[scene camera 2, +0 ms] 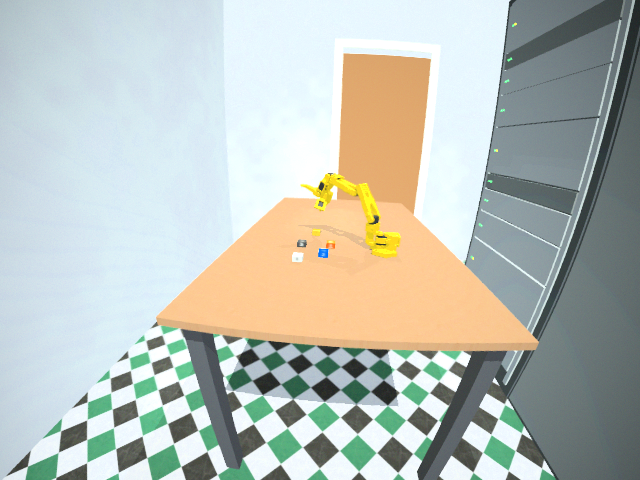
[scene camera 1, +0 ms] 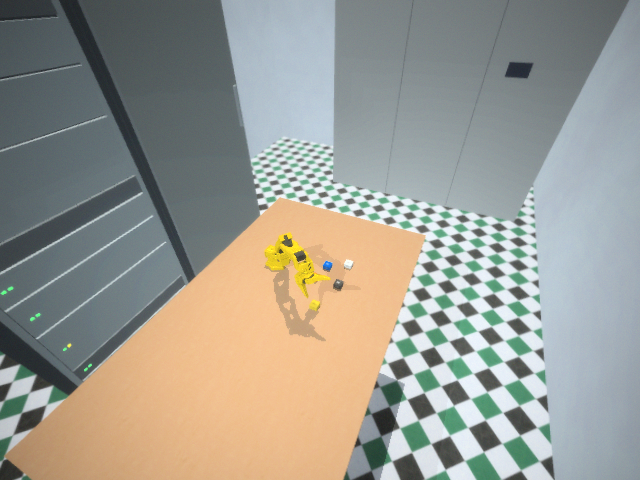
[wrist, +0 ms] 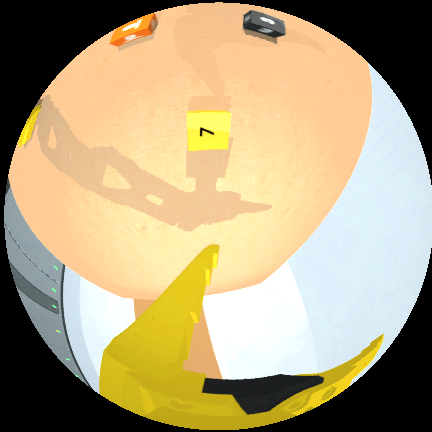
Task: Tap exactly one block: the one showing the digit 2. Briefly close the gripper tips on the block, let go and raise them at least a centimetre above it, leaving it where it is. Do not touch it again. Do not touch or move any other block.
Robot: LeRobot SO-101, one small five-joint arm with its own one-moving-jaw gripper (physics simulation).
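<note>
My gripper (scene camera 1: 318,287) (scene camera 2: 311,197) (wrist: 299,291) is wide open and empty, high above the table. A yellow block (scene camera 1: 314,305) (scene camera 2: 316,232) (wrist: 209,130) shows a 7 and lies below and beyond the jaws. An orange block (scene camera 2: 330,244) (wrist: 133,31) and a black block (scene camera 1: 338,284) (scene camera 2: 301,243) (wrist: 264,25) lie at the top of the wrist view, their digits foreshortened. A blue block (scene camera 1: 327,265) (scene camera 2: 323,253) and a white block (scene camera 1: 348,264) (scene camera 2: 297,257) lie apart from them; their digits are too small to read. I cannot tell which block shows the 2.
The blocks lie apart on the wooden table (scene camera 1: 222,372) (scene camera 2: 341,304). The arm's base (scene camera 1: 275,258) (scene camera 2: 385,245) stands beside them, with the blue and orange blocks nearer to it than the white one. The arm's shadow falls near the yellow block.
</note>
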